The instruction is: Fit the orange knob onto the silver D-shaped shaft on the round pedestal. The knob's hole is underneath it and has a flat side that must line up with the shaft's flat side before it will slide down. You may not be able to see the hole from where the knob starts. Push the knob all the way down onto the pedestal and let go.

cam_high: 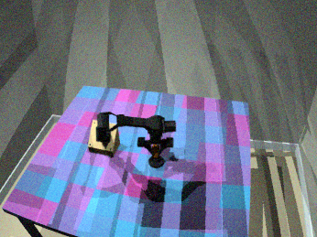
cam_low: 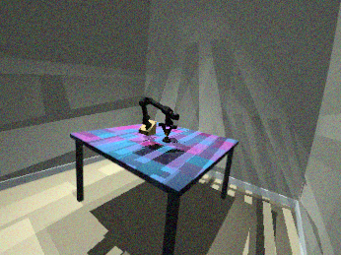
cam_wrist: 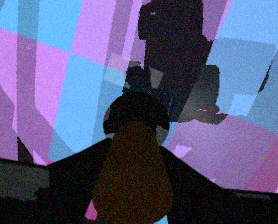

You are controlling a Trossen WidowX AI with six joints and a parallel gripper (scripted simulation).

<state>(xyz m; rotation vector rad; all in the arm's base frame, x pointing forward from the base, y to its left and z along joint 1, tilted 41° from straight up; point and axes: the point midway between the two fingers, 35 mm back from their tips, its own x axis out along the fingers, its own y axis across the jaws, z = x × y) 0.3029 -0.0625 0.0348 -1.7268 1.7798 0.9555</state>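
Right now my gripper tip is 30 mm below the orange knob. The rest, counted from my gripper tip: round pedestal 40 mm below.
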